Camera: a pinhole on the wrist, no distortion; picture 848 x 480 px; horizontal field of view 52.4 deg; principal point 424.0 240.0 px. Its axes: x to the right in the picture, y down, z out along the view. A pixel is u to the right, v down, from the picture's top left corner.
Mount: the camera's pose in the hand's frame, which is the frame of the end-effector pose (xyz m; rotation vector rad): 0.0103 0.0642 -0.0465 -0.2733 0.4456 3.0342
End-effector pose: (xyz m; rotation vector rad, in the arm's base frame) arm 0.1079 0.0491 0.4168 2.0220 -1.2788 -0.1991
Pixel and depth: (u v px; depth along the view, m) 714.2 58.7 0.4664
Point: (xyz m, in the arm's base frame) -0.3759 -0.0120 0.3148
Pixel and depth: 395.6 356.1 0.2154
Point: -0.0537 -0.0391 0.3551
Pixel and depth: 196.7 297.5 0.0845
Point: 0.0383 -0.0050 0.4461
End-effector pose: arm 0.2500 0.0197 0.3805 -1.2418 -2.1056 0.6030
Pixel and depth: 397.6 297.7 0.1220
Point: 0.2581 0.0499 0.2683
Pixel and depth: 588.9 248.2 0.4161
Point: 0.1795 -0.0430 -0.0121
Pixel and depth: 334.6 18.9 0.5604
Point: 0.1573 0.1395 -0.1789
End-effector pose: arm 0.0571 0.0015 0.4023 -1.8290 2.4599 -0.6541
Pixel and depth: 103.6 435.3 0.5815
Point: 0.0737 -0.2677 -0.1311
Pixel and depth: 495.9 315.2 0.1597
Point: 0.0037 0.0180 0.2664
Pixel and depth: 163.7 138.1 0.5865
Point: -0.1125 -0.1837 -0.1474
